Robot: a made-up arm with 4 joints. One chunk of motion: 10 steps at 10 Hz.
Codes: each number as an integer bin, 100 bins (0 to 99) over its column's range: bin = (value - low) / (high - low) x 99, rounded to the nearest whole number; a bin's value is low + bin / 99 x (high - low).
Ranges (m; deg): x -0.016..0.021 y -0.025..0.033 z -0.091..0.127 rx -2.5..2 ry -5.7..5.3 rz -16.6..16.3
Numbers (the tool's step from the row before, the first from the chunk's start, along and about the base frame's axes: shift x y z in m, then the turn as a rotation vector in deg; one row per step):
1: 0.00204 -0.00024 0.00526 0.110 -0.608 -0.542
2: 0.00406 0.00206 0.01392 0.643 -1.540 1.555
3: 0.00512 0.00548 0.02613 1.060 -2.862 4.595
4: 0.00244 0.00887 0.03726 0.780 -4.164 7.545
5: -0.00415 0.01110 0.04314 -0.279 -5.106 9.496
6: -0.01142 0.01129 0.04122 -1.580 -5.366 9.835
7: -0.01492 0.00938 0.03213 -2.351 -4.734 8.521
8: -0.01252 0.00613 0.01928 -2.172 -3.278 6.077
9: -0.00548 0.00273 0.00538 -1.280 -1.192 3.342
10: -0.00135 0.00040 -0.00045 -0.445 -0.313 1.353
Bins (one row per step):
1: 48 42 44 57 46 48
2: 54 46 48 69 37 55
3: 57 52 53 78 26 64
4: 49 58 58 72 14 73
5: 32 62 61 49 5 79
6: 12 62 60 20 3 80
7: 3 59 56 3 9 76
8: 9 53 50 7 22 68
9: 28 47 44 27 41 60
10: 39 43 41 45 48 54

